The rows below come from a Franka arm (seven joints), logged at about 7 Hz.
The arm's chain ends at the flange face. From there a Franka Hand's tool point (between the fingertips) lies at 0.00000 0.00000 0.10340 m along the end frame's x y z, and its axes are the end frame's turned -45 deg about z.
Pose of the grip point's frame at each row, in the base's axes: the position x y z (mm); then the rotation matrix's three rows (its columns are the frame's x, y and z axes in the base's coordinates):
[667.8 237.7 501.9], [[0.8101 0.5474 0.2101], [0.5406 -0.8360 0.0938], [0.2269 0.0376 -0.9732]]
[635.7 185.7 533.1], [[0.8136 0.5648 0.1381], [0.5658 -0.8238 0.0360], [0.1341 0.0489 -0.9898]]
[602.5 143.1 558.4], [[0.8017 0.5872 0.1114], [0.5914 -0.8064 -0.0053], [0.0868 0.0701 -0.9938]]
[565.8 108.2 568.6], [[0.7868 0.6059 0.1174], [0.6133 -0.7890 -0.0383], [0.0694 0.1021 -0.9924]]
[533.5 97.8 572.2], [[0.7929 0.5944 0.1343], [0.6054 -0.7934 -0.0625], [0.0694 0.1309 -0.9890]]
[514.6 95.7 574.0], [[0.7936 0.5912 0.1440], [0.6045 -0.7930 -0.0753], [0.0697 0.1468 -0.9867]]
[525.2 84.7 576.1], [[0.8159 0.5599 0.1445], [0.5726 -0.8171 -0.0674], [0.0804 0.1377 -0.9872]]
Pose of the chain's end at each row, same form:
[646.1 228.0 602.5], [[0.9599 -0.1858 0.2101], [-0.2089 -0.9734 0.0938], [0.1870 -0.1339 -0.9732]]
[621.4 182.0 635.4], [[0.9747 -0.1759 0.1381], [-0.1824 -0.9826 0.0360], [0.1294 -0.0602 -0.9898]]
[591.0 143.6 661.2], [[0.9821 -0.1517 0.1114], [-0.1520 -0.9884 -0.0053], [0.1109 -0.0118 -0.9938]]
[553.7 112.2 671.2], [[0.9848 -0.1279 0.1174], [-0.1242 -0.9916 -0.0383], [0.1213 0.0231 -0.9924]]
[519.6 104.3 674.5], [[0.9810 -0.1404 0.1343], [-0.1329 -0.9891 -0.0625], [0.1416 0.0435 -0.9890]]
[499.7 103.5 676.0], [[0.9792 -0.1431 0.1440], [-0.1333 -0.9882 -0.0753], [0.1531 0.0545 -0.9867]]
[510.3 91.7 678.2], [[0.9728 -0.1810 0.1445], [-0.1729 -0.9827 -0.0674], [0.1542 0.0405 -0.9872]]

